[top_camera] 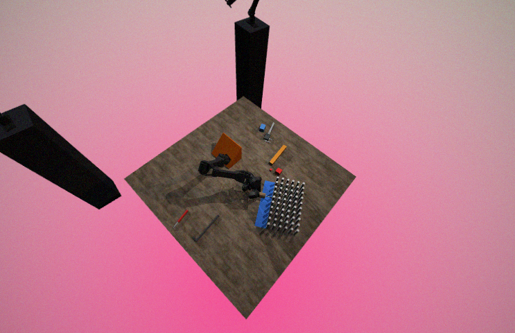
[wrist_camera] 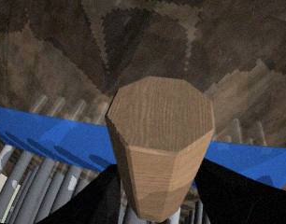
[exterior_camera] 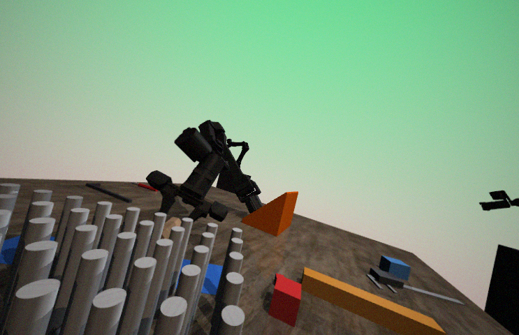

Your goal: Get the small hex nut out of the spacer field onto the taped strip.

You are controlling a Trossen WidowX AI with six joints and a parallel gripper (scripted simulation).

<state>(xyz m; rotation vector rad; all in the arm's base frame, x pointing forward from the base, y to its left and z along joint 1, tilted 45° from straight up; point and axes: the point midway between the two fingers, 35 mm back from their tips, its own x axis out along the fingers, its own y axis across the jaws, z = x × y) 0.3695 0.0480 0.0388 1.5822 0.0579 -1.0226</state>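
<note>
Now: gripper tip 70 mm short of the blue taped strip and 40 mm above it. Also, from my gripper tip: red cube (60 mm behind, 250 mm to the left, 20 mm below); then red screwdriver (210 mm behind, 560 mm to the right, 30 mm below); then orange bar (180 mm behind, 360 mm to the left, 20 mm below).
</note>
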